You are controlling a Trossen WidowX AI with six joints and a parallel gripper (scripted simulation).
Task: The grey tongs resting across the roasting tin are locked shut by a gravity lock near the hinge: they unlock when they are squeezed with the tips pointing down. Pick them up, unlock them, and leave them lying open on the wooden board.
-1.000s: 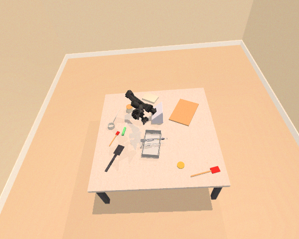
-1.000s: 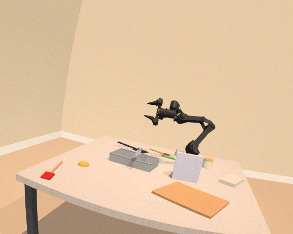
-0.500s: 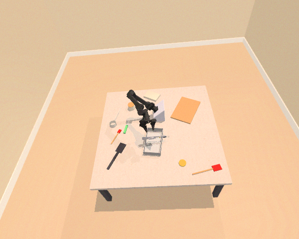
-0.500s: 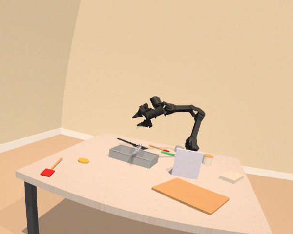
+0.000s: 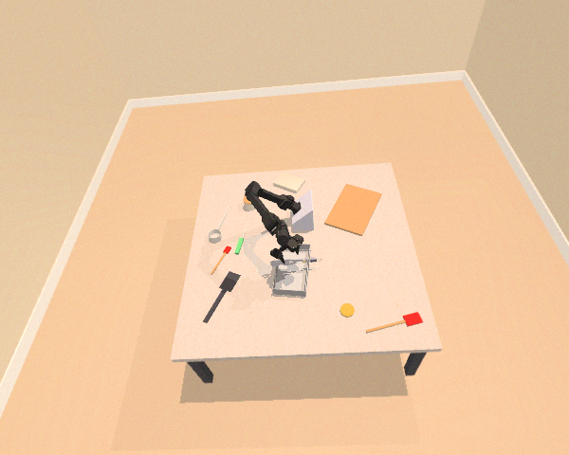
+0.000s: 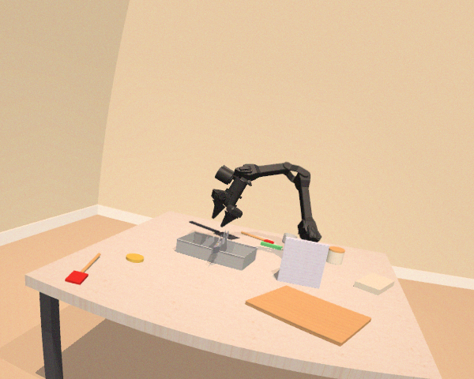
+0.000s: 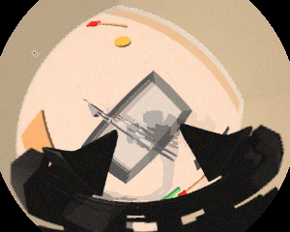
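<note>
My gripper tip is 2 cm past the roasting tin and 12 cm above it. Round my gripper tip: orange disc: 26 cm ahead, 24 cm to the left, 14 cm below; black spatula: 6 cm ahead, 39 cm to the right, 14 cm below; orange-lidded jar: 56 cm behind, 20 cm to the right, 11 cm below.
</note>
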